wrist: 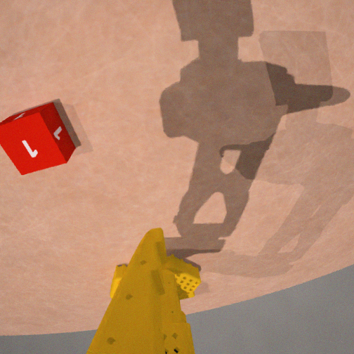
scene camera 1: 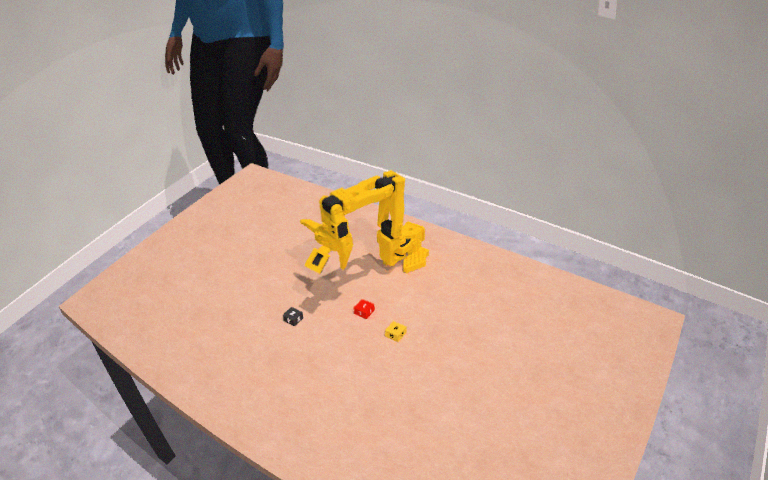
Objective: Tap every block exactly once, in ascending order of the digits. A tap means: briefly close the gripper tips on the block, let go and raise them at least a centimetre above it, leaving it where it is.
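Observation:
A red block [scene camera 1: 364, 309] [wrist: 37, 140] stands on the table with a white 1 on its faces; in the wrist view it is at the left. A black block [scene camera 1: 292, 316] with white digits is left of it, and a yellow block [scene camera 1: 395, 331] with dark digits is to its right and nearer the scene camera. Their digits are too small to read surely. My gripper [scene camera 1: 323, 245] [wrist: 156, 232] is fully open and empty, raised above the table behind the black and red blocks. In the wrist view the fixed jaw shows and the moving jaw is out of the picture.
The blocks and arm are on a wooden table [scene camera 1: 498, 367]. The arm's base [scene camera 1: 416, 259] stands behind and right of the gripper, near the table's far edge. Shadows of the arm fall between the gripper and the black block. A person [scene camera 1: 226, 84] stands beyond the table.

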